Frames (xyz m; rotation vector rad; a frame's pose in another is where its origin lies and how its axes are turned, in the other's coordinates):
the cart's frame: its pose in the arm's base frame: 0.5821 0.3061 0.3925 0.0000 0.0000 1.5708
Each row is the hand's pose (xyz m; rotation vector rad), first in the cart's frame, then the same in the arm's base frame.
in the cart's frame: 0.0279 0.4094 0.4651 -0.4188 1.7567 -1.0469
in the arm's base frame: 0.1727 0.3340 0.8576 -1.4400 0.8856 0.1112
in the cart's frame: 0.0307 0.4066 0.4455 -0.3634 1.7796 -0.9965
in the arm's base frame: 0.1755 0.3368 0.8380 -1.4278 0.9436 0.1540
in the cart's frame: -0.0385 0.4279 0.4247 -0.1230 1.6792 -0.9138
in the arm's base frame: 0.1542 0.2676 0.8172 -1.2203 1.0537 0.2936
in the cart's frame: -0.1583 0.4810 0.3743 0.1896 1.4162 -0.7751
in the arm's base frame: 0.1011 0.1478 0.7668 -0.8529 1.1166 0.5311
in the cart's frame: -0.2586 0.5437 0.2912 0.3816 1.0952 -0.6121
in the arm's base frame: 0.0384 0.0475 0.6837 -0.5104 1.0563 0.7816
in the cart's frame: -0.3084 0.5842 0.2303 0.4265 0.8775 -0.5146
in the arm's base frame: -0.0021 -0.0023 0.6228 -0.3280 0.9482 0.9296
